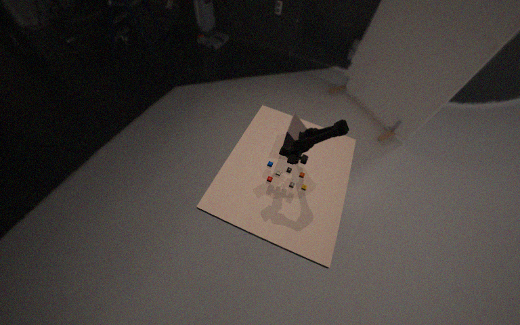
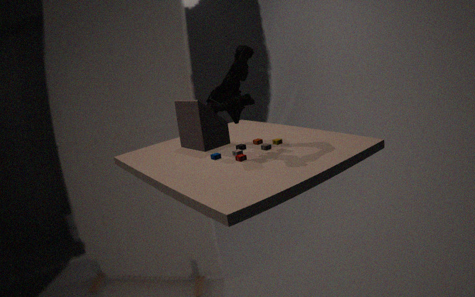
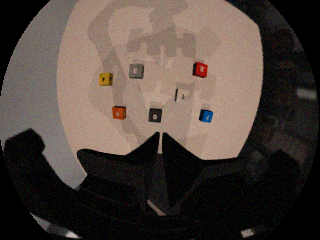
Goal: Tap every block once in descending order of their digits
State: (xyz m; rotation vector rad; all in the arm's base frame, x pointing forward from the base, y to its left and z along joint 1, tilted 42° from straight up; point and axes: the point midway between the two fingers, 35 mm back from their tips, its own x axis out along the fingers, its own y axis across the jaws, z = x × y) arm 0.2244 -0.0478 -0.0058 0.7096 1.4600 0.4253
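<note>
The black block lies 1 cm behind my gripper tip, 1 cm to the left of it and 11 cm below it. The rest, counted from my gripper tip: white block 4 cm ahead, 6 cm to the right, 11 cm below; then grey block 11 cm ahead, 5 cm to the left, 11 cm below; then orange block 1 cm ahead, 11 cm to the left, 11 cm below.
</note>
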